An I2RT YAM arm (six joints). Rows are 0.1 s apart.
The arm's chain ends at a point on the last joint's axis. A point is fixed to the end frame.
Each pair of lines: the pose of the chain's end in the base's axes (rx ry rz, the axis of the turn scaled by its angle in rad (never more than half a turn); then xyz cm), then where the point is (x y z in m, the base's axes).
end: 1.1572 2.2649 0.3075 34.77 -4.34 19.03
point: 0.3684 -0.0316 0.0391
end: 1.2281 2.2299 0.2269 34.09 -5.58 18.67
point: 0.3591 -0.0508 0.0348
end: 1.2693 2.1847 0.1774 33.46 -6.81 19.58
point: 0.3538 -0.0684 0.0439
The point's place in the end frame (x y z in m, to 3 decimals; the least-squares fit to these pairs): 0.058 -0.046 0.134
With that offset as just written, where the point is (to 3 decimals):
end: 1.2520 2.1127 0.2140 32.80 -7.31 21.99
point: 0.359 -0.074 0.070
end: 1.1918 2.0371 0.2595 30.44 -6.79 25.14
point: 0.350 -0.071 0.105
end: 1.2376 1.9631 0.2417 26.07 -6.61 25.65
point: 0.311 -0.073 0.112
